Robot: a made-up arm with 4 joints.
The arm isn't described. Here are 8 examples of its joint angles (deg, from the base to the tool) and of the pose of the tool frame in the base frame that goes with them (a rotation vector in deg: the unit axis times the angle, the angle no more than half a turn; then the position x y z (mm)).
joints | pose
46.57 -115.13 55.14 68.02 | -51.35 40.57 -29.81 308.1 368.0 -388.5
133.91 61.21 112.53 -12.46 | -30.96 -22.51 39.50 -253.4 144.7 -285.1
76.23 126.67 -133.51 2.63 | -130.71 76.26 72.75 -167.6 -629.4 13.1
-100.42 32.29 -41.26 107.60 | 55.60 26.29 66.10 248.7 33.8 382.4
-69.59 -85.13 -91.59 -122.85 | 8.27 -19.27 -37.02 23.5 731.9 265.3
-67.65 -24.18 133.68 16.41 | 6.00 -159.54 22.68 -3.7 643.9 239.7
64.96 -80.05 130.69 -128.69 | 51.31 -39.45 130.40 -154.8 115.4 -79.0
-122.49 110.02 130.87 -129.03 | 10.81 -159.05 -56.95 31.5 -34.9 449.2
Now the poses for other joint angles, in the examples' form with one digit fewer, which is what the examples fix.
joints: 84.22 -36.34 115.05 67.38
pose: 21.5 21.2 29.6 -174 643 198
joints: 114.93 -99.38 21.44 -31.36
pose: -22.9 -83.3 -126.0 385 215 572
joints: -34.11 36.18 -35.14 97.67
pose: 20.2 -24.7 74.8 -102 54 523
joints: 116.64 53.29 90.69 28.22
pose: -19.1 -21.2 79.9 -514 30 -170
